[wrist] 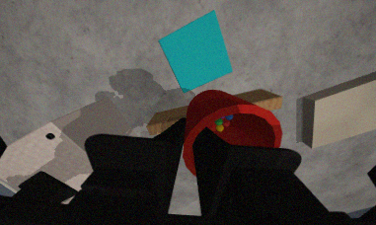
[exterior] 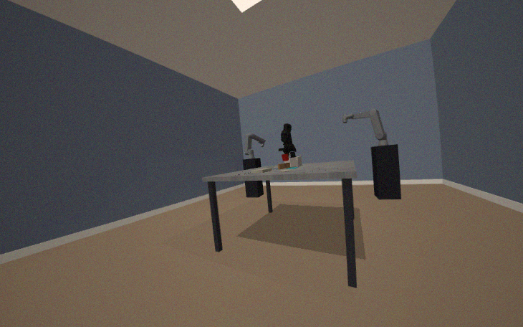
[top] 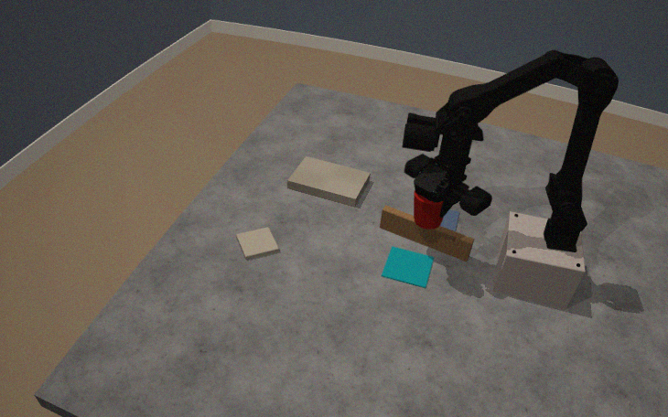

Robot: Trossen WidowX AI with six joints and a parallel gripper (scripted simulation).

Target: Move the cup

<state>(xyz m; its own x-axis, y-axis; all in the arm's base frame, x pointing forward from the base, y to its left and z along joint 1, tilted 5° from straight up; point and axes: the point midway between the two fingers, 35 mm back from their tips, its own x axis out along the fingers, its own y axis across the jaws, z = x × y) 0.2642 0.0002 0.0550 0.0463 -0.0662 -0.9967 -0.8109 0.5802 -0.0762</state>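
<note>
Right now the cyan pad is 130 mm below my gripper tip, 50 mm to the left of it and 40 mm ahead of it. Round my gripper tip: large beige slab: 280 mm ahead, 190 mm to the right, 100 mm below; then light blue pad: 130 mm to the right, 130 mm below, 10 mm behind; then red cup: 20 mm to the right, 20 mm ahead.
</note>
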